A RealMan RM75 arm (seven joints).
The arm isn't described. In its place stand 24 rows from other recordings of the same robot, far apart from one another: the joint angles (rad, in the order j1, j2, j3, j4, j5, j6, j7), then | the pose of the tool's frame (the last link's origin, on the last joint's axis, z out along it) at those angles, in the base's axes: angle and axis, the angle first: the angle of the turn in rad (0 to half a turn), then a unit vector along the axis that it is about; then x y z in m.
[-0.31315, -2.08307, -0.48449, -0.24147, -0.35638, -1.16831, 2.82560] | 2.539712 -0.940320 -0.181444 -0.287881 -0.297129 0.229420 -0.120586
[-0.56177, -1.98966, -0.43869, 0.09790, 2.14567, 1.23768, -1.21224] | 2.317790 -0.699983 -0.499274 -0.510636 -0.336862 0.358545 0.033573
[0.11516, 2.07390, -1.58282, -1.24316, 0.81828, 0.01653, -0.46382] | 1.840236 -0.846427 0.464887 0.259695 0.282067 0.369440 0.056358
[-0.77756, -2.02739, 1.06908, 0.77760, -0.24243, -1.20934, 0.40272] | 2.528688 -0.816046 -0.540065 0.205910 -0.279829 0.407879 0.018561
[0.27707, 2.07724, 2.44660, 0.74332, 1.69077, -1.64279, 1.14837] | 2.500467 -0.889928 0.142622 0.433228 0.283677 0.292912 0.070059
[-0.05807, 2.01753, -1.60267, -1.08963, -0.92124, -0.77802, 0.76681] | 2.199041 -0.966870 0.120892 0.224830 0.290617 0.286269 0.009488
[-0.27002, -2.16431, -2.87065, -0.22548, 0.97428, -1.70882, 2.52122] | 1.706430 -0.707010 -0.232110 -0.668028 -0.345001 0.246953 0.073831
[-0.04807, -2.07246, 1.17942, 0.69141, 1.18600, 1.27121, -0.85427] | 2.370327 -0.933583 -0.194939 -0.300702 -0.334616 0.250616 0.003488
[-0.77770, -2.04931, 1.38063, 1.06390, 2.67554, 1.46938, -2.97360] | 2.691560 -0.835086 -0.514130 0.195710 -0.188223 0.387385 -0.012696
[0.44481, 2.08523, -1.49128, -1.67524, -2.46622, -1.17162, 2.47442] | 2.498902 -0.984581 0.174080 0.017228 0.112386 0.364898 0.024559
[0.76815, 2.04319, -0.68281, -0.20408, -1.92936, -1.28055, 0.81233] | 2.796533 -0.975379 0.041947 0.216511 0.230813 0.365423 -0.062563
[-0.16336, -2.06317, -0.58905, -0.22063, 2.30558, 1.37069, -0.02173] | 1.894520 -0.915062 -0.223150 -0.335955 -0.350891 0.227464 -0.035437
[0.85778, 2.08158, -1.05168, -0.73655, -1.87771, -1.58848, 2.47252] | 2.903112 0.864987 -0.473188 -0.167005 0.107476 0.370579 -0.031653
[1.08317, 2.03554, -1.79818, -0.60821, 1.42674, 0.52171, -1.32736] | 2.603842 -0.998873 0.006378 0.047039 0.058338 0.456098 -0.098745
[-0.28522, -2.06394, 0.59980, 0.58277, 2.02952, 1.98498, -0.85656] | 2.974893 -0.939956 -0.059362 -0.336094 -0.300640 0.210378 0.010640
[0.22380, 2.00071, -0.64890, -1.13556, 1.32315, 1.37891, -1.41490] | 2.336658 -0.908842 0.341044 0.240197 0.323670 0.310050 0.149062
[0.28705, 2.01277, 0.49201, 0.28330, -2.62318, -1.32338, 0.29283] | 2.389358 -0.911759 0.178598 0.369863 0.301209 0.243612 -0.073066
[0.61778, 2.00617, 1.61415, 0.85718, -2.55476, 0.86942, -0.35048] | 2.474310 -0.876108 0.467878 -0.116294 0.269200 0.401702 -0.028838
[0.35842, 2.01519, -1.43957, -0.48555, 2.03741, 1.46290, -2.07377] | 2.882099 -0.911093 0.176009 0.372733 0.254895 0.285070 -0.037662
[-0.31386, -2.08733, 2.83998, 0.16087, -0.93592, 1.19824, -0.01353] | 2.134747 -0.954288 -0.168813 -0.246652 -0.333527 0.254318 -0.079761
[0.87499, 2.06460, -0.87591, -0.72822, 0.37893, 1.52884, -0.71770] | 2.959545 -0.864241 0.476855 -0.160300 0.229750 0.381015 -0.010609
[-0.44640, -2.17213, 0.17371, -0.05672, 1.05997, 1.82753, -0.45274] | 1.828981 -0.656658 -0.210393 -0.724248 -0.284577 0.280020 0.025438
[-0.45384, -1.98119, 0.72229, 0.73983, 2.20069, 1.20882, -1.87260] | 2.573611 -0.878953 -0.467335 -0.095075 -0.349884 0.347848 0.054893
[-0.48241, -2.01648, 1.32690, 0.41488, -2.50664, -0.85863, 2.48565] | 2.108208 -0.920628 -0.236669 -0.310536 -0.294987 0.394348 0.013022
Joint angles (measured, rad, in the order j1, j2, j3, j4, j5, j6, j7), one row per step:
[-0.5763, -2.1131, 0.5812, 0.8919, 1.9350, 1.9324, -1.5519]
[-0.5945, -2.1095, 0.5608, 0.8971, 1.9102, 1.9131, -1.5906]
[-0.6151, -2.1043, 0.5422, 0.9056, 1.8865, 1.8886, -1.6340]
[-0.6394, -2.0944, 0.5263, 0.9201, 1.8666, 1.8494, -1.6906]
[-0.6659, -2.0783, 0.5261, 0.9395, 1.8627, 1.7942, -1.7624]
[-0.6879, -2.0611, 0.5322, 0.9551, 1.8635, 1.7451, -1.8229]
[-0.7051, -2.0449, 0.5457, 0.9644, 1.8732, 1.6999, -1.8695]
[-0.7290, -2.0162, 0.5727, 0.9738, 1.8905, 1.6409, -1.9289]
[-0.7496, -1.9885, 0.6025, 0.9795, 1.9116, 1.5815, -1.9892]
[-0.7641, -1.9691, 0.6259, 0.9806, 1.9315, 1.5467, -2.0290]
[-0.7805, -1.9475, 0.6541, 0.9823, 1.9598, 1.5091, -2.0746]
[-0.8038, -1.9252, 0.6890, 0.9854, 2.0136, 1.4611, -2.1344]
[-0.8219, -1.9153, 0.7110, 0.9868, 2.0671, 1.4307, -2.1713]
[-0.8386, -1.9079, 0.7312, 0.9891, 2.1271, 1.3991, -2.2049]
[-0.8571, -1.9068, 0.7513, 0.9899, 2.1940, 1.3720, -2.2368]
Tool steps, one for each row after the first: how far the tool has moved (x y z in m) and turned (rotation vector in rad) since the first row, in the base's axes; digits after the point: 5 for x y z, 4 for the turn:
[0.00566, 0.00843, 0.00686, 0.0226, -0.0265, 0.0260]
[0.01202, 0.01795, 0.01474, 0.0465, -0.0503, 0.0536]
[0.01886, 0.03031, 0.02501, 0.0754, -0.0664, 0.0930]
[0.02566, 0.04481, 0.03533, 0.0976, -0.0599, 0.1453]
[0.03142, 0.05710, 0.04455, 0.1167, -0.0497, 0.1889]
[0.03531, 0.06732, 0.05069, 0.1310, -0.0303, 0.2261]
[0.04077, 0.08106, 0.05974, 0.1516, 0.0055, 0.2691]
[0.04500, 0.09380, 0.06771, 0.1717, 0.0405, 0.3171]
[0.04773, 0.10163, 0.07197, 0.1807, 0.0700, 0.3464]
[0.05056, 0.11009, 0.07631, 0.1917, 0.1084, 0.3794]
[0.05358, 0.12075, 0.07978, 0.2087, 0.1673, 0.4250]
[0.05472, 0.12764, 0.07983, 0.2221, 0.2192, 0.4551]
[0.05462, 0.13429, 0.07991, 0.2427, 0.2746, 0.4853]
[0.05481, 0.14008, 0.07728, 0.2589, 0.3337, 0.5115]

